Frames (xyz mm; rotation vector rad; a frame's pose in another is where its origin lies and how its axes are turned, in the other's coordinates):
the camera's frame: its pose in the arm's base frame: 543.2 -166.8 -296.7 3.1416 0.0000 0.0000
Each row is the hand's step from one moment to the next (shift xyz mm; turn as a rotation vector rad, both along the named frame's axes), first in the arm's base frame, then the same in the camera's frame.
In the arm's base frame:
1: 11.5 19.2 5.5 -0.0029 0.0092 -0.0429
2: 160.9 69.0 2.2 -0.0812 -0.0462 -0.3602
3: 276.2 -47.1 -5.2 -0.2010 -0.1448 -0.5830
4: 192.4 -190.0 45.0 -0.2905 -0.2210 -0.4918
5: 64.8 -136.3 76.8 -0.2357 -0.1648 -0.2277
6: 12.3 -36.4 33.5 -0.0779 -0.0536 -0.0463
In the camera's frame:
1: 11.5 -19.2 -5.5 -0.0029 -0.0092 0.0429
2: 160.9 -69.0 -2.2 -0.0812 0.0462 0.3602
3: 276.2 47.1 5.2 -0.2010 0.1448 0.5830
4: 192.4 190.0 -45.0 -0.2905 0.2210 0.4918
5: 64.8 136.3 -76.8 -0.2357 0.1648 0.2277
6: 12.3 36.4 -33.5 -0.0779 0.0536 0.0463

